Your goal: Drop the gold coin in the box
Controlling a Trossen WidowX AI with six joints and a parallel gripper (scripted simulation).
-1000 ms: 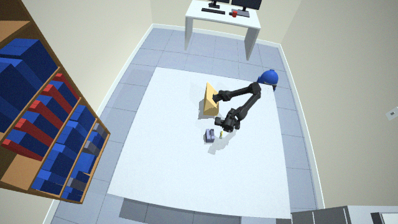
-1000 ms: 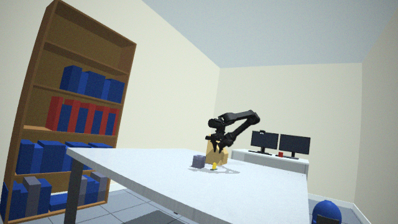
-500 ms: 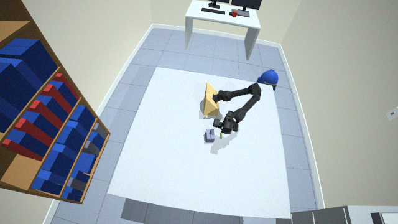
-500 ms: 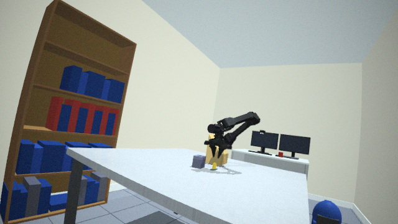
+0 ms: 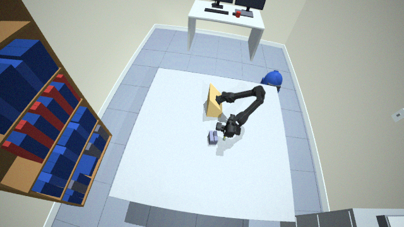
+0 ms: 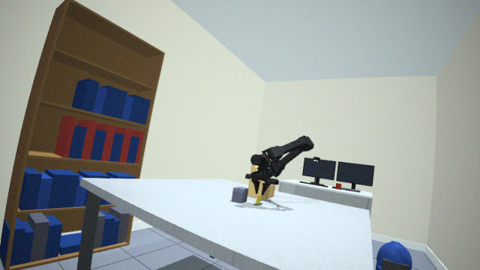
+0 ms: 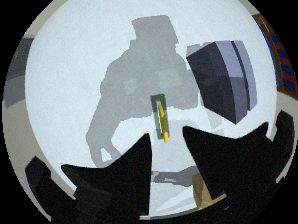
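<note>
My gripper tip is 3 cm above the gold coin.
</note>
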